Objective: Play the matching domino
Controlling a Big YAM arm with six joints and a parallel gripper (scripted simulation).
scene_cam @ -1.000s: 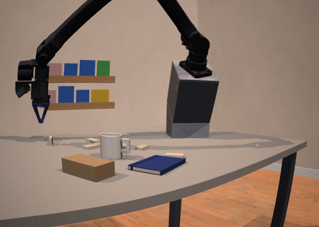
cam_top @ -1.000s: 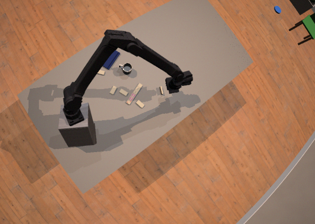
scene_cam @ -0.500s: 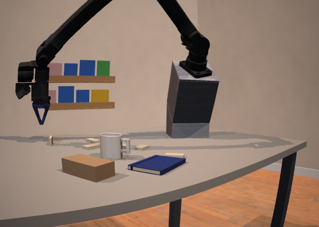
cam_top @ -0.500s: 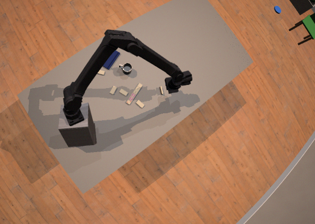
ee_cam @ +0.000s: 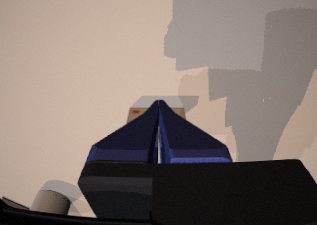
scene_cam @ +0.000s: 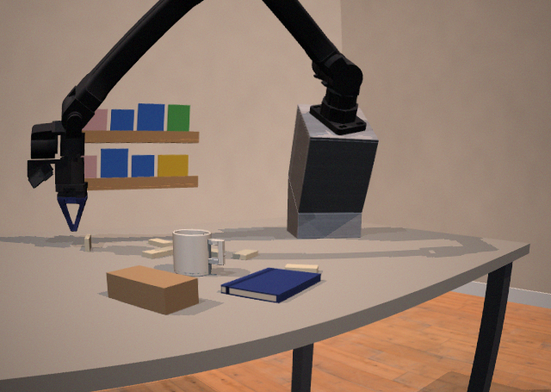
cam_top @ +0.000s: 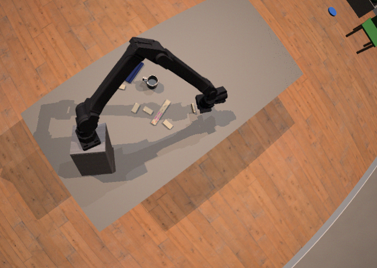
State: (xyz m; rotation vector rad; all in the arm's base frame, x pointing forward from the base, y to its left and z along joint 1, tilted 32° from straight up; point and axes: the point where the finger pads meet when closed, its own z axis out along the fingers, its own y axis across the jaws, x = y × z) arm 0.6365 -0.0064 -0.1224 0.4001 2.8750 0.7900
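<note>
My gripper is now 3 cm past the cream domino, 3 cm above it and 1 cm to the right of it. The rest, counted from my hand: blue book 38 cm to the left, 27 cm behind, 4 cm below; brown box 39 cm to the left, 7 cm behind, 3 cm below; white mug 24 cm to the left, 19 cm behind, 2 cm below.
</note>
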